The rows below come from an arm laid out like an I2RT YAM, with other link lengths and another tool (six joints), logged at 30 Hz.
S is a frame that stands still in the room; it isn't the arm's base.
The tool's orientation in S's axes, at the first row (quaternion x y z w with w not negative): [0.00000, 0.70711, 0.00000, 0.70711]
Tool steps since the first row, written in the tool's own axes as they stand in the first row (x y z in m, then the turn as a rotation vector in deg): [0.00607, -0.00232, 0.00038, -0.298, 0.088, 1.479]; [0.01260, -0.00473, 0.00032, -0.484, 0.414, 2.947]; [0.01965, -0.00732, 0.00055, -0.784, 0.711, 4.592]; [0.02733, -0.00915, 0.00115, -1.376, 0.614, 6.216]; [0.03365, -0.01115, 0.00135, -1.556, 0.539, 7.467]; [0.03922, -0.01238, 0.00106, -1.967, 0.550, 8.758]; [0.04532, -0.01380, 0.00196, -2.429, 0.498, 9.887]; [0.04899, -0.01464, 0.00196, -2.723, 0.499, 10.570]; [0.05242, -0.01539, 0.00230, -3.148, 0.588, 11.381]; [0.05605, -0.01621, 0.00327, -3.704, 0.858, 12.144]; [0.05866, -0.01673, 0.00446, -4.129, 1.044, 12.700]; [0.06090, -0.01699, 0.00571, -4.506, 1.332, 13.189]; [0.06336, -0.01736, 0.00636, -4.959, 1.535, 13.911]
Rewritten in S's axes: [0.00038, -0.00232, -0.00607, 1.479, 0.088, 0.298]; [0.00032, -0.00473, -0.01260, 2.947, 0.414, 0.484]; [0.00055, -0.00732, -0.01965, 4.592, 0.711, 0.784]; [0.00115, -0.00915, -0.02733, 6.216, 0.614, 1.376]; [0.00135, -0.01115, -0.03365, 7.467, 0.539, 1.556]; [0.00106, -0.01238, -0.03922, 8.758, 0.550, 1.967]; [0.00196, -0.01380, -0.04532, 9.887, 0.498, 2.429]; [0.00196, -0.01464, -0.04899, 10.570, 0.499, 2.723]; [0.00230, -0.01539, -0.05242, 11.381, 0.588, 3.148]; [0.00327, -0.01621, -0.05605, 12.144, 0.858, 3.704]; [0.00446, -0.01673, -0.05866, 12.700, 1.044, 4.129]; [0.00571, -0.01699, -0.06090, 13.189, 1.332, 4.506]; [0.00636, -0.01736, -0.06336, 13.911, 1.535, 4.959]
